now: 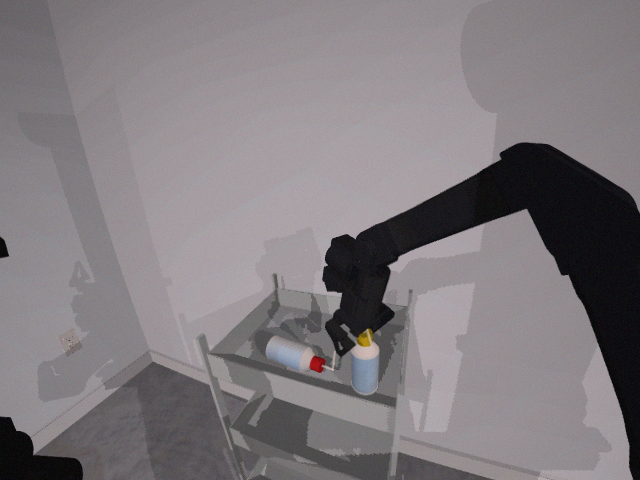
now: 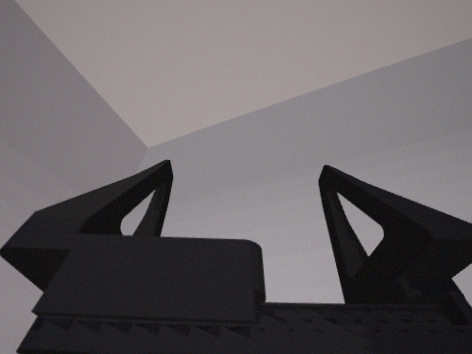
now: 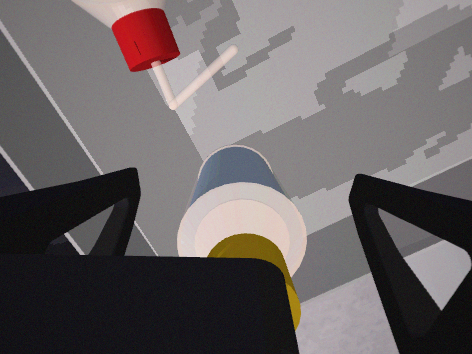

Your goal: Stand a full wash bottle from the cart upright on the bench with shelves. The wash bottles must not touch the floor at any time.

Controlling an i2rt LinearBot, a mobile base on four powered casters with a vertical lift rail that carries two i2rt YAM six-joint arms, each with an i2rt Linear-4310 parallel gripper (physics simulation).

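A white wash bottle with a blue label and yellow cap [image 1: 364,369] [image 3: 235,167] stands upright near the front right corner of the cart's top tray. A similar bottle with a red cap [image 1: 290,353] [image 3: 145,40] lies on its side to its left, its bent spout toward the upright one. The cart [image 1: 220,403] [image 3: 300,160] is grey. My right gripper [image 1: 361,338] [image 3: 246,183] is open above the tray; the upright bottle shows between its spread fingers, with a gap on each side. My left gripper [image 2: 246,170] is open and empty, facing wall and ceiling. The bench does not show.
The cart's corner posts rise above the top tray, and lower shelves [image 1: 273,423] show beneath it. A pale wall [image 1: 232,155] stands behind the cart and another at the left, with a wall socket [image 1: 69,341]. Grey floor [image 1: 113,423] shows at lower left.
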